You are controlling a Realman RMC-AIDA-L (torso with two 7-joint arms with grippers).
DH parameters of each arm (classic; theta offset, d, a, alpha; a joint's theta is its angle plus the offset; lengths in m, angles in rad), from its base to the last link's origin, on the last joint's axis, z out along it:
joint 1: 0 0.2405 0 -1.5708
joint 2: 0 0 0 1.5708
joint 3: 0 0.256 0 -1.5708
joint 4: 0 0 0 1.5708
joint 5: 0 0.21 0 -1.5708
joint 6: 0 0 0 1.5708
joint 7: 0 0.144 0 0
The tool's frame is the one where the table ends.
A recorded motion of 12 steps. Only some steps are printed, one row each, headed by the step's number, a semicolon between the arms.
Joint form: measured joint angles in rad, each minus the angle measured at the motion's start. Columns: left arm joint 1, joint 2, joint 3, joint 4, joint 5, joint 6, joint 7; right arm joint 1, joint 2, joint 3, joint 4, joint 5, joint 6, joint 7.
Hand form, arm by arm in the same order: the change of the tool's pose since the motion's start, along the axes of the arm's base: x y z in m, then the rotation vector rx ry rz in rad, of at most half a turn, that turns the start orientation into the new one. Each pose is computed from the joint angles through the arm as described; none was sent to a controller.
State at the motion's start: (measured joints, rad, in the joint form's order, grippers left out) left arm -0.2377 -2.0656 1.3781 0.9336 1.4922 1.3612 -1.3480; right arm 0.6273 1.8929 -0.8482 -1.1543 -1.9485 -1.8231 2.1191
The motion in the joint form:
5: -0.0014 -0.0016 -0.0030 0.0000 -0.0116 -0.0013 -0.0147; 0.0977 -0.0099 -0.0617 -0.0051 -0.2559 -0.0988 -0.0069
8: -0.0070 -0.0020 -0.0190 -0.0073 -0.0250 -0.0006 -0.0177; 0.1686 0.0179 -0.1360 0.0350 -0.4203 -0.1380 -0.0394
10: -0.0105 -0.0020 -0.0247 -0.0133 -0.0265 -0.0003 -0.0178; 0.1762 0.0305 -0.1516 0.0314 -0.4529 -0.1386 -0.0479
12: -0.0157 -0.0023 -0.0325 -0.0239 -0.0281 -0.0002 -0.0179; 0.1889 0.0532 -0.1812 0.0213 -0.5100 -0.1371 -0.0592
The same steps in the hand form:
5: 0.0017 0.0014 0.0010 0.0008 -0.0166 0.0147; -0.0019 0.0030 -0.0119 -0.1337 -0.2832 0.0274
8: 0.0021 0.0046 0.0043 0.0141 -0.0344 0.0269; -0.0045 0.0032 -0.0348 -0.2515 -0.4572 0.0637
10: 0.0017 0.0057 0.0048 0.0163 -0.0377 0.0313; -0.0052 0.0027 -0.0401 -0.2645 -0.4911 0.0765
12: 0.0009 0.0069 0.0051 0.0181 -0.0422 0.0392; -0.0069 0.0020 -0.0492 -0.2824 -0.5524 0.0994

